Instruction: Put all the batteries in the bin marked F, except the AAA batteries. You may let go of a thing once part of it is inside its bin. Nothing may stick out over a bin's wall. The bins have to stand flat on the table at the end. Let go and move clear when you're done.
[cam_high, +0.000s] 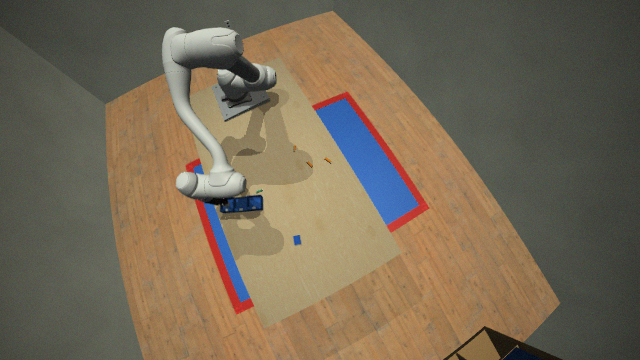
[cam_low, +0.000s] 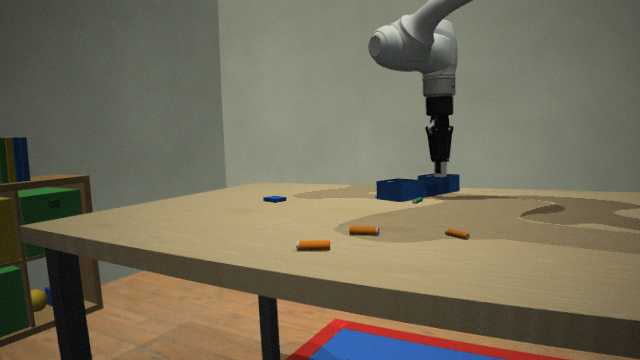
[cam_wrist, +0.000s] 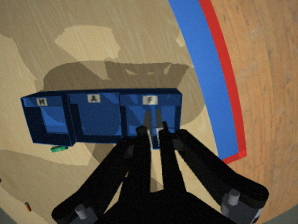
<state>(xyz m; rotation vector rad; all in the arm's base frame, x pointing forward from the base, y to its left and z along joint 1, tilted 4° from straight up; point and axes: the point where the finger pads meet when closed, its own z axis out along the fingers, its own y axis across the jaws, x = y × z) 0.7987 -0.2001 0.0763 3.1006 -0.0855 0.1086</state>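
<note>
Right now the joined blue bins is 9 cm to the left of my hand, 3 cm below it and 2 cm ahead of it. Round my hand: small green battery: 21 cm to the left, 5 cm below, 3 cm behind; small flat blue block: 35 cm to the left, 32 cm ahead, 5 cm below.
</note>
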